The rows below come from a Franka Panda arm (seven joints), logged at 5 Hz.
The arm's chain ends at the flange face. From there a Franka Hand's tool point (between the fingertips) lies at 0.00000 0.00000 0.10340 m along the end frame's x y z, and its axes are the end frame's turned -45 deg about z.
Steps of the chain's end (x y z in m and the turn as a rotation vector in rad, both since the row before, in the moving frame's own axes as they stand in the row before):
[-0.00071 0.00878 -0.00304 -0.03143 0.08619 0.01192]
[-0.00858 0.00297 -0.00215 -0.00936 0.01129 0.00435]
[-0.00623 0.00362 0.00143 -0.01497 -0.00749 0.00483]
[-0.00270 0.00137 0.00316 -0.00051 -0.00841 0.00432]
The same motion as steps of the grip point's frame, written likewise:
[-0.00276 0.01432 -0.00347 -0.08317 0.03872 0.01192]
[-0.00803 -0.00246 -0.00216 -0.01460 0.00136 0.00435]
[-0.00861 -0.00130 0.00142 -0.00529 -0.01588 0.00483]
[-0.00353 -0.00152 0.00316 0.00559 -0.00631 0.00432]

